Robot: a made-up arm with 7 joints.
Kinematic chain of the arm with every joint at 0, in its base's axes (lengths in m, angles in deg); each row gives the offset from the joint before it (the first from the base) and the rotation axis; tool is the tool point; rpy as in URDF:
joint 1: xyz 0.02 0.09 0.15 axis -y
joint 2: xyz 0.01 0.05 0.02 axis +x
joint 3: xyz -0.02 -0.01 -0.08 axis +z
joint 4: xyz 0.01 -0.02 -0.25 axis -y
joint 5: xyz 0 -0.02 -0.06 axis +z
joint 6: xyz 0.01 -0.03 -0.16 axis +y
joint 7: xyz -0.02 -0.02 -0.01 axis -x
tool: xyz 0.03 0 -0.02 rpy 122.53 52.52 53.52
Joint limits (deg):
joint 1: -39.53..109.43
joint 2: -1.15..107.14
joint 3: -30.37..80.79
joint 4: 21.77..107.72
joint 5: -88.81..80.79
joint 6: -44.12..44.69
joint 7: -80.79..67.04
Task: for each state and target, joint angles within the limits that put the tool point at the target. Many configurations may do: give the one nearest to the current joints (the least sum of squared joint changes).
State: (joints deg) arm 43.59 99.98 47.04 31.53 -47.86 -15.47 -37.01
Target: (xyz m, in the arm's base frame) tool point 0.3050 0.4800 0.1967
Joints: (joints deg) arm 39.29 63.83 22.32 78.76 -38.48 -21.72 -38.48
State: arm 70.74 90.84 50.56 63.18 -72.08 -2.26 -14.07
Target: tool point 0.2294 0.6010 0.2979
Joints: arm 74.46 63.78 34.40 57.36 -69.63 -3.45 -12.06
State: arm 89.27 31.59 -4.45 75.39 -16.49 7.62 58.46
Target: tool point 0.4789 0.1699 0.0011
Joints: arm 52.12 27.63 -20.82 65.90 -18.90 7.71 59.85
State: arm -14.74 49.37 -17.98 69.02 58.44 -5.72 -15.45
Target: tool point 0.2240 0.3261 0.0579
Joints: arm -8.54 69.00 8.07 107.72 65.09 -27.02 -8.50
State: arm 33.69 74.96 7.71 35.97 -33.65 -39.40 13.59
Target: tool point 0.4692 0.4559 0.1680
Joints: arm 76.03 44.96 8.21 28.94 -35.36 -29.79 14.38
